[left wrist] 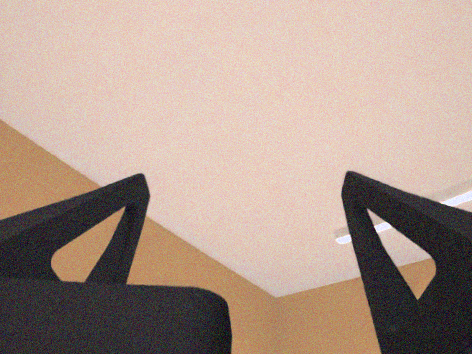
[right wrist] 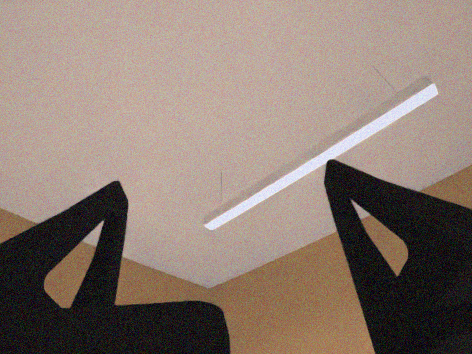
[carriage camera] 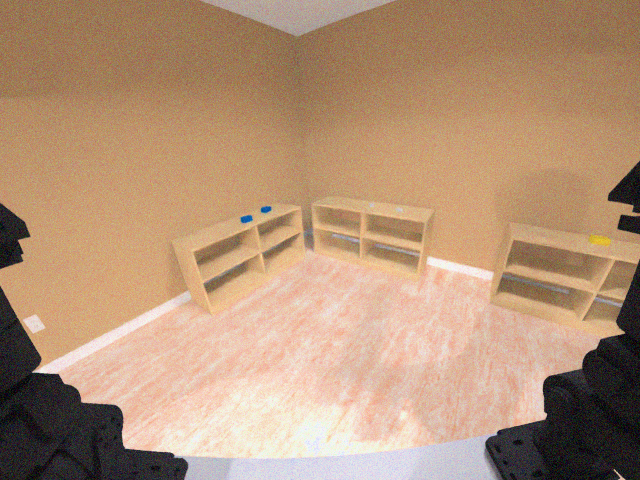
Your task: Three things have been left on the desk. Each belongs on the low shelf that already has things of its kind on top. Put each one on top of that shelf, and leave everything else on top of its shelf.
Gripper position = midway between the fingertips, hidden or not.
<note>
In view: my left gripper [left wrist: 242, 183] and my right gripper [right wrist: 224, 181].
</note>
